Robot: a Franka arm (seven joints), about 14 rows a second.
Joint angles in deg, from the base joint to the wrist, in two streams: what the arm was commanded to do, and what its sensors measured. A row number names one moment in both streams.
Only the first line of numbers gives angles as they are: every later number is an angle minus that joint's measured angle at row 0.
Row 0, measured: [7.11 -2.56 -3.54 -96.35 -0.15 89.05 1.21]
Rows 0 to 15, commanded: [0.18 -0.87 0.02 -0.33 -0.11 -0.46 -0.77]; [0.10 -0.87 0.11 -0.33 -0.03 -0.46 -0.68]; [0.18 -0.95 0.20 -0.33 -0.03 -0.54 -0.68]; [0.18 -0.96 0.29 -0.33 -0.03 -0.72 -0.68]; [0.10 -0.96 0.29 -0.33 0.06 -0.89 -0.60]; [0.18 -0.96 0.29 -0.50 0.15 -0.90 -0.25]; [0.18 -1.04 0.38 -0.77 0.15 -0.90 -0.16]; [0.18 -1.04 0.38 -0.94 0.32 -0.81 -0.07]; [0.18 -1.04 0.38 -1.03 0.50 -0.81 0.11]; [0.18 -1.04 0.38 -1.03 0.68 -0.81 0.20]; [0.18 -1.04 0.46 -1.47 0.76 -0.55 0.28]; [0.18 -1.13 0.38 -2.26 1.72 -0.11 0.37]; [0.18 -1.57 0.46 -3.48 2.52 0.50 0.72]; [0.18 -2.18 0.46 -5.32 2.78 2.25 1.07]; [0.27 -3.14 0.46 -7.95 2.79 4.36 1.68]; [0.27 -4.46 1.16 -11.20 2.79 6.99 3.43]
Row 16, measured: [0.15 -0.35 0.39 -4.20 2.03 2.58 0.99]
